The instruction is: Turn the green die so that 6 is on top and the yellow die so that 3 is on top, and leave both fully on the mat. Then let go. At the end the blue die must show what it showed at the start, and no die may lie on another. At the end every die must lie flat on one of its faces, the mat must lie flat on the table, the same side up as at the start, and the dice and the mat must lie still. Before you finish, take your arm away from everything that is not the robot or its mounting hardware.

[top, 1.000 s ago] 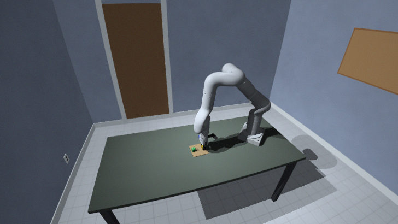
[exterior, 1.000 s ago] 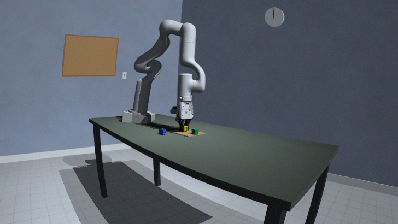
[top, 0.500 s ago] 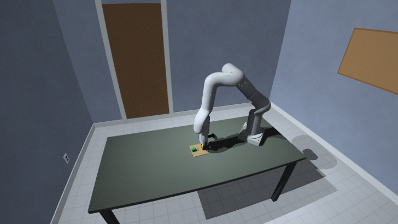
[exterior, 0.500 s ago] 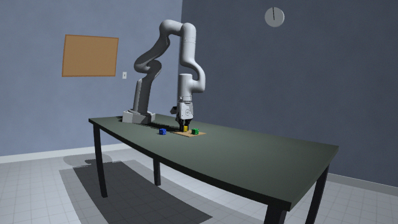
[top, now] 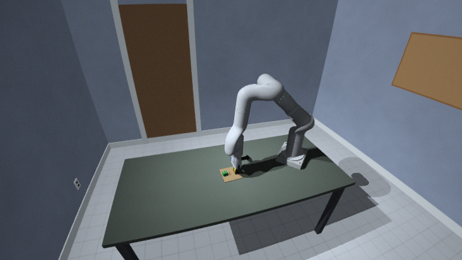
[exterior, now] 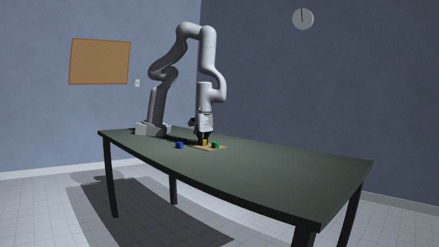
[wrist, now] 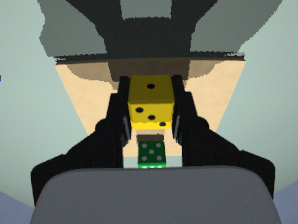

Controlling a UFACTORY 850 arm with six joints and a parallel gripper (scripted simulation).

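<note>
My gripper is now 10 mm above the yellow die. Round my hand: green die: 90 mm ahead, 10 mm to the right, 10 mm below; then tan mat: 40 mm ahead, 20 mm below, 10 mm to the right; then blue die: 140 mm to the right, 50 mm behind, 10 mm below.
</note>
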